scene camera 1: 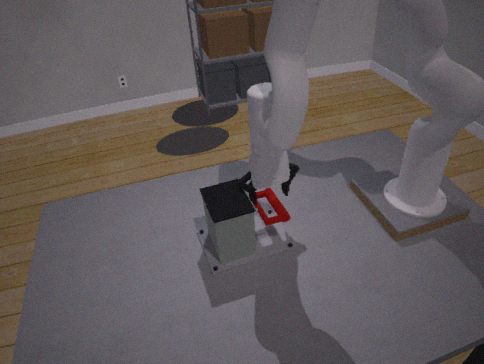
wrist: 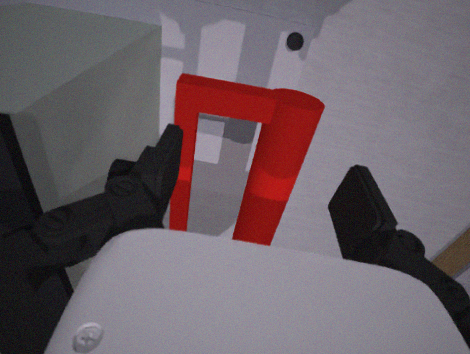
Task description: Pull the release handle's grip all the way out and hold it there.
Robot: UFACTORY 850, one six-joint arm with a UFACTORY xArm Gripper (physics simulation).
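The red release handle [scene camera 1: 265, 192] [wrist: 187, 120] is a rectangular loop beside the grey-green box [scene camera 1: 232, 240] [wrist: 110, 100] with a black top. Its grip [scene camera 1: 279, 204] [wrist: 286, 150], the thick round bar, is on the side away from the box. My gripper [scene camera 1: 270, 197] [wrist: 262, 168] is open with nothing between its fingers. In the wrist view, the left finger overlaps the loop's thin inner bar near the box, and the right finger stands apart, beyond the grip. The palm hides the loop's near end. Whether a finger touches the handle I cannot tell.
The box stands on a pale base plate [scene camera 1: 270, 247] [wrist: 220, 47] with dark bolts, on the grey table top [scene camera 1: 125, 280]. My arm's base stands on a wood-edged block [scene camera 1: 380, 212] at the right. A shelf rack [scene camera 1: 227, 58] with boxes stands behind the table.
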